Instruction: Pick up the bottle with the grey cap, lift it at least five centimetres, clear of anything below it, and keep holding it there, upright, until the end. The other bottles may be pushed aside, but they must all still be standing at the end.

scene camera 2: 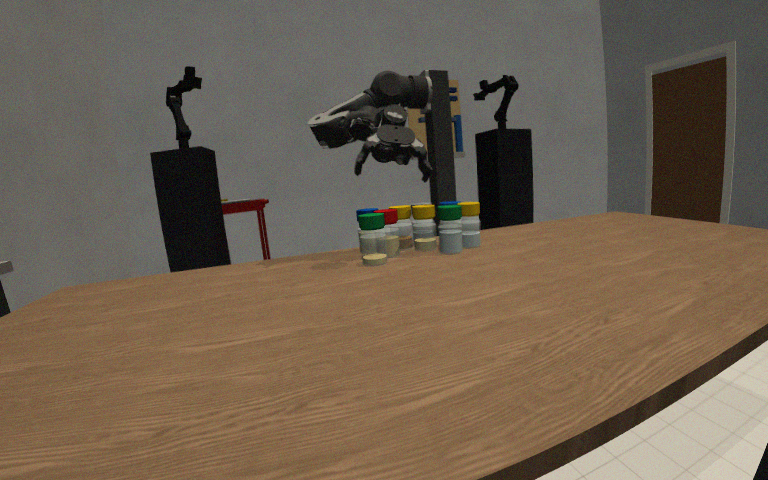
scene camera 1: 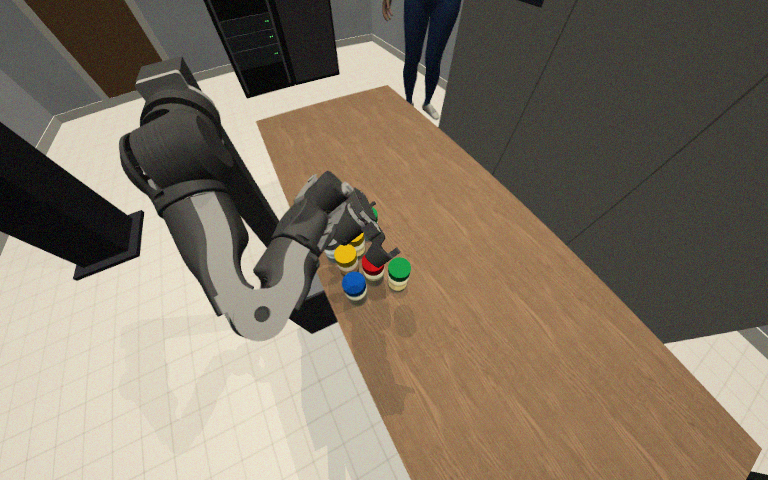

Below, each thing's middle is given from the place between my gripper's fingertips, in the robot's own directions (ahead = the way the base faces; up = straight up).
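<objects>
Green-capped bottle [scene camera 2: 373, 240]: my hand 140 mm above it, 60 mm to the left of it, 30 mm short of it.
</objects>
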